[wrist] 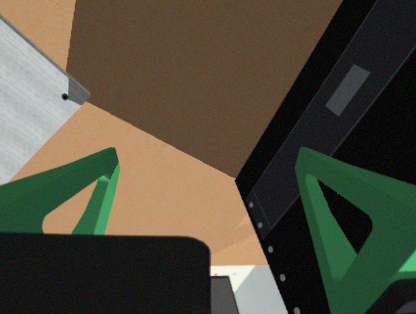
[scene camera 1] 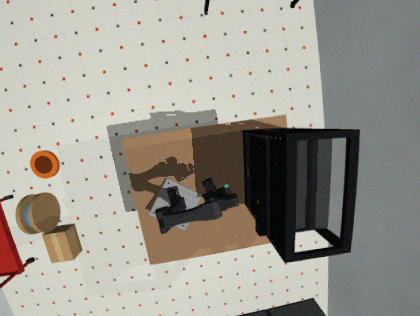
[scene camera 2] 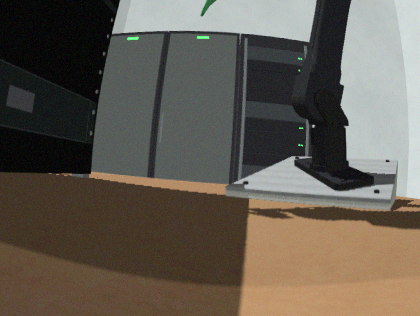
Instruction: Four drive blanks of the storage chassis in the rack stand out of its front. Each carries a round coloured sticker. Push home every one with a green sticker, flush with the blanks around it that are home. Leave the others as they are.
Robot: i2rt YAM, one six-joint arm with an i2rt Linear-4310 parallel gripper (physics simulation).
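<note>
The black rack (scene camera 1: 349,190) (scene camera 2: 102,60) (wrist: 277,265) stands at the right of the table in scene view 1 and along the right of the wrist view. A dark panel (scene camera 2: 55,112) (wrist: 305,145) with a grey label sits in it. A tiny yellow speck (scene camera 1: 258,202) shows on the rack's front side; it is too small to identify. I cannot make out the drive blanks or a green sticker on them. My gripper (wrist: 207,157) is open and empty, its green fingers wide apart. Its right finger overlaps the rack front in the wrist view. One green fingertip shows at the top of scene view 2.
The arm's metal base plate (scene camera 1: 189,193) (scene camera 2: 270,187) (wrist: 30,100) lies on the wooden table top (scene camera 1: 165,247) (scene camera 2: 325,265) (wrist: 165,190). Grey cabinets (scene camera 2: 130,100) stand behind. An orange ring (scene camera 1: 34,164), a cardboard box (scene camera 1: 57,246) and a red cart are at the left on the floor.
</note>
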